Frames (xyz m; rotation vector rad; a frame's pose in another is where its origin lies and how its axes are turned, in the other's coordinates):
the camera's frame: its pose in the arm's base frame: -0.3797 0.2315 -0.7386 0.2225 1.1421 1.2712
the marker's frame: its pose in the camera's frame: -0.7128 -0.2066 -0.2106 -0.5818 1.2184 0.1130
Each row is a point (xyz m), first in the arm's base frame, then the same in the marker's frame.
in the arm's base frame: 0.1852 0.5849 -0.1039
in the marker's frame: -0.8774 -0.2689 0.9359
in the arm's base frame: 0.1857 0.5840 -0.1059
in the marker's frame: -0.8759 -0.2704 0.9350
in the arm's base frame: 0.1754 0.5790 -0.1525
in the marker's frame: -0.8325 -0.2909 0.9340
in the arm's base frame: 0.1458 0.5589 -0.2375
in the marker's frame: -0.7449 -0.3180 0.9243
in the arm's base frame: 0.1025 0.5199 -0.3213
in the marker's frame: -0.6467 -0.3307 0.8996
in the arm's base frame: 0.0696 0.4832 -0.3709
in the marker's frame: -0.5818 -0.3303 0.8736
